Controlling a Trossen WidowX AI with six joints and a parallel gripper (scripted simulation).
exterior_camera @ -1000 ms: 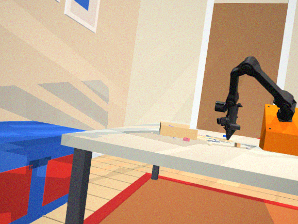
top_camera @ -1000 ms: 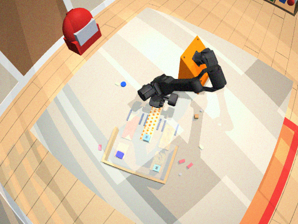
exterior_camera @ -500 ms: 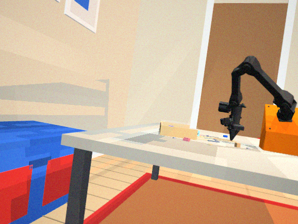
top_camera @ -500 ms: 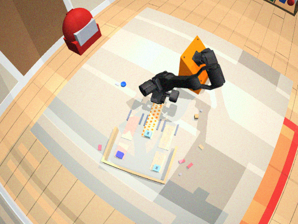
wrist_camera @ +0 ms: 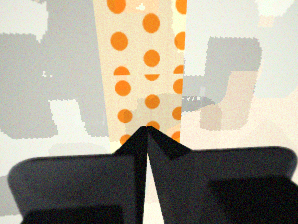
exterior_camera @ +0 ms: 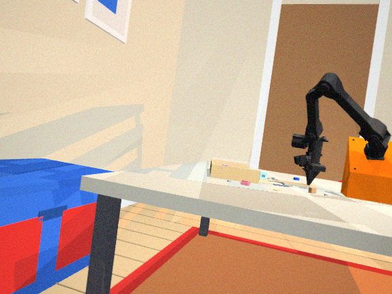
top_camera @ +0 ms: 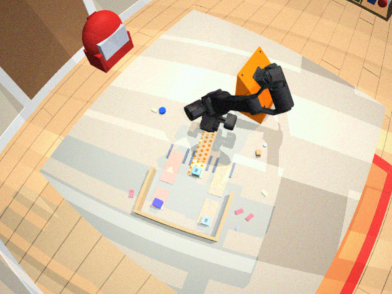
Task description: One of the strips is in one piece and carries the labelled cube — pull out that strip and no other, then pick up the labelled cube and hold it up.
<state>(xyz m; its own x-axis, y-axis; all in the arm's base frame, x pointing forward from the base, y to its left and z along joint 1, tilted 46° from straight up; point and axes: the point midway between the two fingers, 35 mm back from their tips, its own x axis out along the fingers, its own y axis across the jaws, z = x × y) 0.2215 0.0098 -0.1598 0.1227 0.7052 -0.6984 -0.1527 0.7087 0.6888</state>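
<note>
Right now the orange-dotted strip is 10 cm ahead of my gripper tip and 2 cm to the left of it. Round my gripper tip: tan cube 22 cm to the left, 2 cm ahead.
</note>
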